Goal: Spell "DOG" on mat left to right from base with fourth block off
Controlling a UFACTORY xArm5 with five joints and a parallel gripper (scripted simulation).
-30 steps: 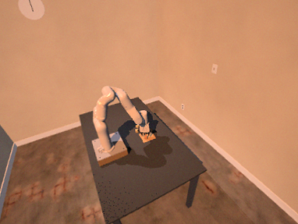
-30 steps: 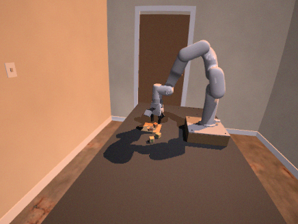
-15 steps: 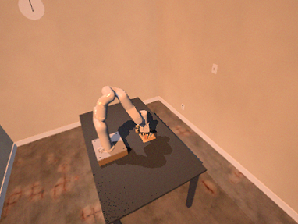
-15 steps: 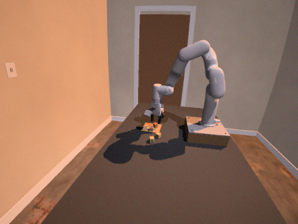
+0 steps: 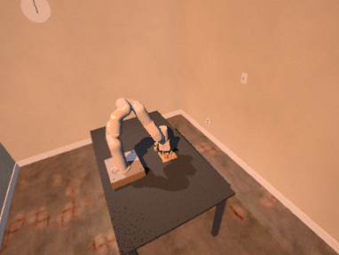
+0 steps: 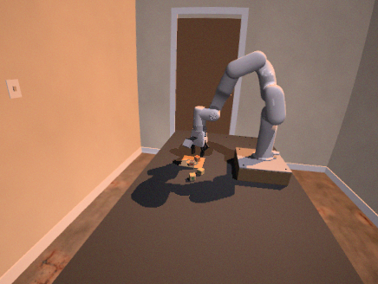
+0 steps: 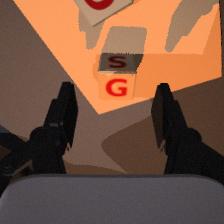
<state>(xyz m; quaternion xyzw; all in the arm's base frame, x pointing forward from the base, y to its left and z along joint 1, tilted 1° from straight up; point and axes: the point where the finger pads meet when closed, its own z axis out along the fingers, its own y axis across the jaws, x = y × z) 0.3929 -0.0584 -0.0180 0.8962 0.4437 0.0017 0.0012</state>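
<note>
Now: the orange mat 3 cm ahead of my hand, 1 cm to the left of it and 6 cm below it.
</note>
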